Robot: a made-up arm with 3 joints. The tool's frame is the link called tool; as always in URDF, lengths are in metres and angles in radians. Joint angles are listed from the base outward. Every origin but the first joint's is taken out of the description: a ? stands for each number. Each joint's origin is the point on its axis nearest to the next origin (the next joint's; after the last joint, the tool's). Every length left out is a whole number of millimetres.
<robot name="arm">
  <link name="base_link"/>
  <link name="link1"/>
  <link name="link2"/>
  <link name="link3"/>
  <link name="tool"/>
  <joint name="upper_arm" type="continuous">
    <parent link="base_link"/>
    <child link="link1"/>
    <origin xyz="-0.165 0.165 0.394" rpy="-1.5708 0 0"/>
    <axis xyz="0 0 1"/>
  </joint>
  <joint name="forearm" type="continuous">
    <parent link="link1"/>
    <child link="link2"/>
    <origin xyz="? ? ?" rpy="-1.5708 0 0"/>
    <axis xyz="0 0 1"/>
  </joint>
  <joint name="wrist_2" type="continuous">
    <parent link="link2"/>
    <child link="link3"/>
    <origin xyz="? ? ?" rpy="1.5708 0 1.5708"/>
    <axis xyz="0 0 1"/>
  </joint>
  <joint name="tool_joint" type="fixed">
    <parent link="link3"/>
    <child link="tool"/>
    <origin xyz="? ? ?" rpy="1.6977 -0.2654 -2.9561"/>
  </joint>
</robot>
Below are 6 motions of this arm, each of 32 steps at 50 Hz.
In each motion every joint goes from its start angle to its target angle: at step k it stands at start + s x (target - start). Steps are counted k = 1, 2, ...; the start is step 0. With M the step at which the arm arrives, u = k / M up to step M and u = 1 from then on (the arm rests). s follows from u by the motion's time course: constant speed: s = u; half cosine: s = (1 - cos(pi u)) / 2; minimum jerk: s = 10 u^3 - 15 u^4 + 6 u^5.
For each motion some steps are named. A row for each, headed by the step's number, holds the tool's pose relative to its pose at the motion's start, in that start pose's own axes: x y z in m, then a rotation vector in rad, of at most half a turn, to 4 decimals.
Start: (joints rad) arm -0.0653 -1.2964 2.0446
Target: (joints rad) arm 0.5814 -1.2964 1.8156
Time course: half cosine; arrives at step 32
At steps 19, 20, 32:
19: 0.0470 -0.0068 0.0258 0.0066 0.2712 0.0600
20: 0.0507 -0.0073 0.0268 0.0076 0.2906 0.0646
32: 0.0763 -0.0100 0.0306 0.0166 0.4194 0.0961

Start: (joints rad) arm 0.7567 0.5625 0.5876
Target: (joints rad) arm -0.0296 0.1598 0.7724
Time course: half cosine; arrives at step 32
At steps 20, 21, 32:
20: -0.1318 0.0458 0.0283 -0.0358 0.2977 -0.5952
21: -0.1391 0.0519 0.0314 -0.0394 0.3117 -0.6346
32: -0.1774 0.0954 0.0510 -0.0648 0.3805 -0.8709

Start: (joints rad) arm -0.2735 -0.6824 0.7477
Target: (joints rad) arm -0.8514 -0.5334 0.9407
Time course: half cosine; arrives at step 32
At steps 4, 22, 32:
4: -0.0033 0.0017 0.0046 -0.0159 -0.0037 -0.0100
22: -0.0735 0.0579 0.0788 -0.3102 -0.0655 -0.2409
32: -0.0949 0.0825 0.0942 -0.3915 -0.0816 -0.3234

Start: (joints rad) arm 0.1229 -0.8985 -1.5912
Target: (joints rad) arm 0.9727 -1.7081 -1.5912
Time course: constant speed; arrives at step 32
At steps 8, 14, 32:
8: -0.0565 0.0059 0.0563 -0.1267 0.1997 -0.1733
14: -0.0839 0.0182 0.1044 -0.2188 0.3676 -0.2815
32: -0.0732 0.0634 0.2453 -0.4655 0.9457 -0.4757

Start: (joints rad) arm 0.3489 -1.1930 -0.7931
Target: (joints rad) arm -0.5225 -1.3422 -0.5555
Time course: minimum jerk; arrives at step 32
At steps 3, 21, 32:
3: 0.0004 -0.0001 0.0011 -0.0035 -0.0032 0.0008
21: 0.0050 0.0110 0.1141 -0.3493 -0.3754 0.0559
32: -0.0054 0.0206 0.1408 -0.4375 -0.4953 0.0622

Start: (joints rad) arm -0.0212 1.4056 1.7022
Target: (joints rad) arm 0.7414 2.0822 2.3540
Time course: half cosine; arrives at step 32
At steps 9, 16, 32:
9: -0.0224 0.0217 0.0255 -0.1210 0.0083 -0.0333
16: -0.0749 0.0692 0.0477 -0.2995 -0.0007 -0.1558
32: -0.1685 0.1562 0.0135 -0.4447 -0.0810 -0.4740

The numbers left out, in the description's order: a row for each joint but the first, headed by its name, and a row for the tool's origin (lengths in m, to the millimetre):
forearm: 0.033 0 0
wrist_2: -0.296 -0.1 0
tool: -0.005 -0.021 0

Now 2 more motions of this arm.
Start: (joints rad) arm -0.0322 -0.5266 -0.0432
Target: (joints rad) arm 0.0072 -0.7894 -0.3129
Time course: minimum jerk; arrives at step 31
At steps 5, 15, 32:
5: -0.0024 -0.0003 -0.0006 0.0001 -0.0094 -0.0072
15: -0.0356 -0.0026 -0.0087 -0.0063 -0.1332 -0.1059
32: -0.0761 -0.0002 -0.0185 -0.0319 -0.2755 -0.2302

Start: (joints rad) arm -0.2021 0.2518 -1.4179
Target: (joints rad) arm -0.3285 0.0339 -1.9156
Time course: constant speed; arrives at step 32
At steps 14, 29, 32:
14: 0.0044 -0.0066 0.0348 -0.1557 -0.1661 0.0526
29: 0.0111 -0.0090 0.0735 -0.3162 -0.3468 0.1362
32: 0.0126 -0.0088 0.0813 -0.3472 -0.3833 0.1562

